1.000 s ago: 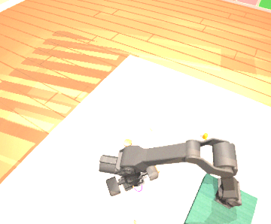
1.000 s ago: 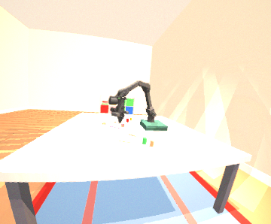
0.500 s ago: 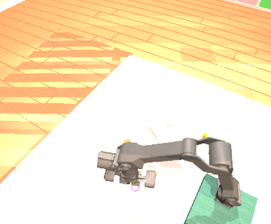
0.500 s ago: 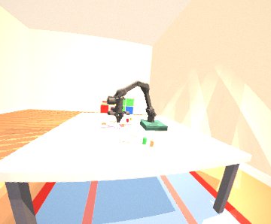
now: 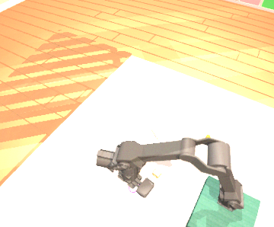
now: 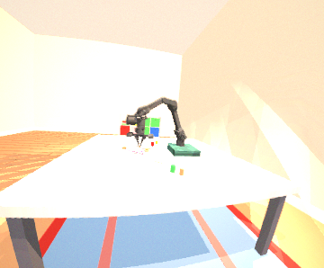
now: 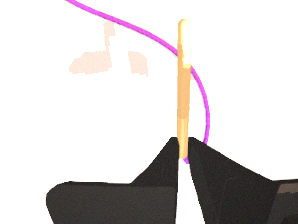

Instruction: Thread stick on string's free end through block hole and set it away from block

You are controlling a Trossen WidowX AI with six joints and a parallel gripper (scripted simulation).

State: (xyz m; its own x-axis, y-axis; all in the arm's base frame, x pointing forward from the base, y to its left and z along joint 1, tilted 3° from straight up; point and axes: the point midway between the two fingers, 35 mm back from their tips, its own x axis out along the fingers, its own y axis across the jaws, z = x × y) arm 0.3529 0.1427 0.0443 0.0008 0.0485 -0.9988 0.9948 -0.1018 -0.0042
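Now: gripper tip 11 cm to the left of the wooden block, 6 cm past it and 4 cm above it. Also, from my gripper tip: round wooden button 16 cm to the right, 12 cm ahead, 5 cm below; then red object 29 cm to the right, 13 cm behind, 4 cm below; then thin wooden stick 1 cm to the right.
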